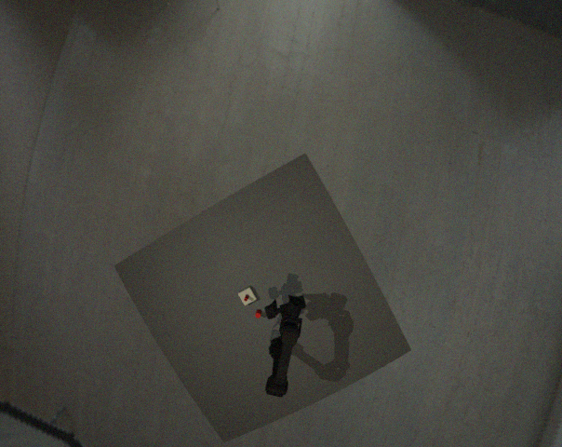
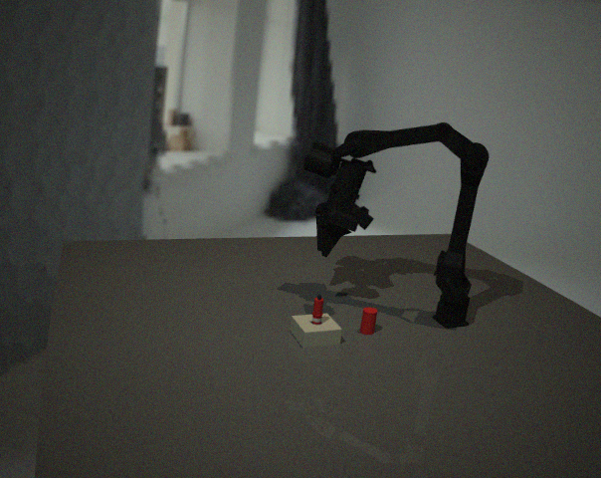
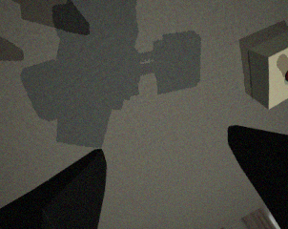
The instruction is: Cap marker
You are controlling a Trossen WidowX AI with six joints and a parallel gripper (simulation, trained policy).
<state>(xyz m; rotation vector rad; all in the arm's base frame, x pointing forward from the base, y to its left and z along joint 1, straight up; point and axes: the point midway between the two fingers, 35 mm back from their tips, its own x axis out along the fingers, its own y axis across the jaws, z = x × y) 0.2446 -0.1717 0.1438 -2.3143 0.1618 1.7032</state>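
My gripper tip is now 4 cm past the red cap, 17 cm to the right of it and 9 cm above it. Also, from my gripper tip: holder block: 7 cm ahead, 17 cm to the left, 9 cm below; red marker: 7 cm ahead, 17 cm to the left, 4 cm below.
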